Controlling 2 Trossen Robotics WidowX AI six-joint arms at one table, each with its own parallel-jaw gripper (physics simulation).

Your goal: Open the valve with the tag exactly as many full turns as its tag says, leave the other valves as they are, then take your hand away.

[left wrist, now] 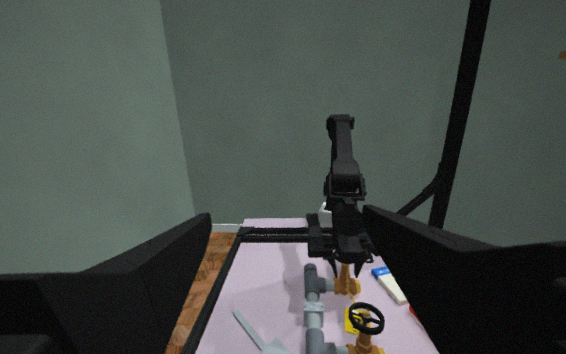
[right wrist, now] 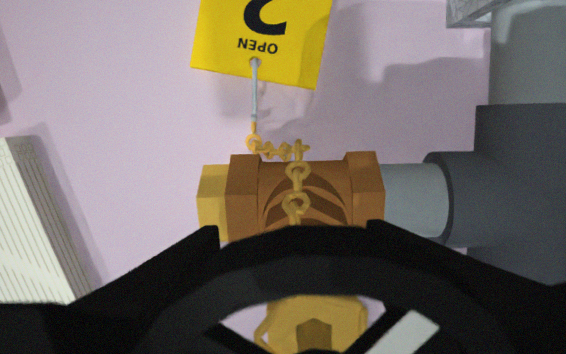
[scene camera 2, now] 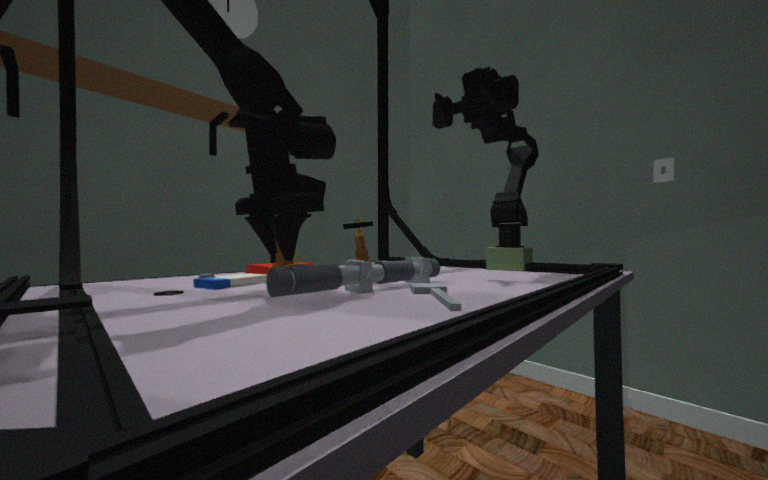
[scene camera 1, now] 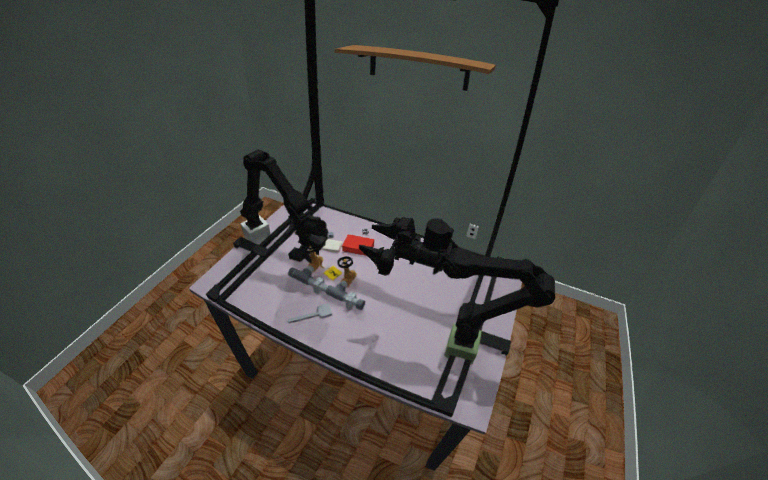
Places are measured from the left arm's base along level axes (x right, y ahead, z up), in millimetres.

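Pixels of known places: left gripper, fingertip midpoint: (left wrist: 287,215) (scene camera 2: 455,87) (scene camera 1: 365,236); right gripper, fingertip midpoint: (left wrist: 346,277) (scene camera 2: 282,258) (scene camera 1: 314,258); left arm's base, link origin: (scene camera 2: 509,247) (scene camera 1: 465,338); right arm's base, link origin: (scene camera 1: 254,223).
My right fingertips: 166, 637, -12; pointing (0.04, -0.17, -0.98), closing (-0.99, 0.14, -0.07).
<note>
Ahead of a thing's pixels: the offset from my right fingertips to its top centre, as dx, dy, dz. "pt": to the spot under its first point.
A yellow tag @[pt -5, -81, -47] (scene camera 1: 332,273) (left wrist: 351,322) (right wrist: 295,55) hangs by a chain from the orange valve @[pt -8, -15, +3] (scene camera 1: 316,260) (left wrist: 344,288) (right wrist: 242,195); it reads OPEN, with a black digit cut off by the right wrist view's edge. My right gripper (scene camera 1: 309,254) (scene camera 2: 282,257) (left wrist: 346,277) (right wrist: 293,236) points down and is shut on this valve's black handwheel @[pt -4, -20, +68] (right wrist: 300,265), which has one pale spoke. A second orange valve @[pt -32, -169, -2] (scene camera 1: 349,276) (scene camera 2: 360,247) (left wrist: 365,341) stands nearby, its black handwheel untouched. My left gripper (scene camera 1: 368,237) (left wrist: 287,215) is open and empty, raised above the table.
Both valves join a grey pipe (scene camera 1: 336,293) (scene camera 2: 311,280) (left wrist: 314,318) on the table. A red box @[+182, -115, -22] (scene camera 1: 357,244) and a white and blue block @[+140, +9, -37] (scene camera 2: 212,281) (left wrist: 392,289) lie near them. A pale flat-headed tool @[-225, -93, -41] (scene camera 1: 323,311) (scene camera 2: 447,297) (left wrist: 247,329) lies on the pipe's other side.
</note>
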